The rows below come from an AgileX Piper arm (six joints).
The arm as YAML. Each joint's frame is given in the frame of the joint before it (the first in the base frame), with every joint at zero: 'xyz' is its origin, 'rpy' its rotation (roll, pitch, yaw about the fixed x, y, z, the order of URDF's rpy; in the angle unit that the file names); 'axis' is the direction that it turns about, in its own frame. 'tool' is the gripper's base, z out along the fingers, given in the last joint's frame.
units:
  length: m
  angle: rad
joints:
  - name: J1
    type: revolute
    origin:
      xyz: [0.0, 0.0, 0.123]
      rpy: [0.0, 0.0, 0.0]
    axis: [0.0, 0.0, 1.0]
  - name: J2
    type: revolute
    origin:
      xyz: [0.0, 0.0, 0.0]
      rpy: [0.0, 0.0, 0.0]
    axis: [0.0, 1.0, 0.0]
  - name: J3
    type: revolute
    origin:
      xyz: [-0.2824, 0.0, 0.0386]
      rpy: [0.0, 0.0, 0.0]
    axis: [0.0, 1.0, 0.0]
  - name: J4
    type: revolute
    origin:
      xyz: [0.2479, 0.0, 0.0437]
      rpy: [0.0, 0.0, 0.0]
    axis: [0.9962, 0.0, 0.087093]
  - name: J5
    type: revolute
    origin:
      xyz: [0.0, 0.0, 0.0]
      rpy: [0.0, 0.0, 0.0]
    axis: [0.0, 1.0, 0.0]
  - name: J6
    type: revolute
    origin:
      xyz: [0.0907, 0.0, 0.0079]
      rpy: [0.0, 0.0, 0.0]
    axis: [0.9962, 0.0, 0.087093]
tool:
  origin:
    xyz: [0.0, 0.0, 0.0]
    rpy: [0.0, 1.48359, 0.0]
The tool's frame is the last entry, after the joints.
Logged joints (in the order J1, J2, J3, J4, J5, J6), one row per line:
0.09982 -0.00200 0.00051 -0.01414 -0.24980 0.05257
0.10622 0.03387 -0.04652 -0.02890 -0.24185 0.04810
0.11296 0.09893 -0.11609 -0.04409 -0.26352 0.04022
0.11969 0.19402 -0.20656 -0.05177 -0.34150 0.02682
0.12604 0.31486 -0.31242 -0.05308 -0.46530 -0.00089
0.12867 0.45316 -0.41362 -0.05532 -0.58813 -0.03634
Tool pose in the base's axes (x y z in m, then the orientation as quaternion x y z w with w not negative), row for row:
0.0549 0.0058 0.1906 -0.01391 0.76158 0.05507 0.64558
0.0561 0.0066 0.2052 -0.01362 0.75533 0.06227 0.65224
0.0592 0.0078 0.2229 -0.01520 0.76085 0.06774 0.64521
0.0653 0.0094 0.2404 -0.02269 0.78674 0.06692 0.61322
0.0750 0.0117 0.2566 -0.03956 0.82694 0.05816 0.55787
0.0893 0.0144 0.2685 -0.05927 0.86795 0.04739 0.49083
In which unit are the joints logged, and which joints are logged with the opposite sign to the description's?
The joints are logged in radians. Opposite sign: J4, J5.
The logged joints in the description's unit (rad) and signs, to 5 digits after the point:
0.09982 -0.00200 0.00051 0.01414 0.24980 0.05257
0.10622 0.03387 -0.04652 0.02890 0.24185 0.04810
0.11296 0.09893 -0.11609 0.04409 0.26352 0.04022
0.11969 0.19402 -0.20656 0.05177 0.34150 0.02682
0.12604 0.31486 -0.31242 0.05308 0.46530 -0.00089
0.12867 0.45316 -0.41362 0.05532 0.58813 -0.03634

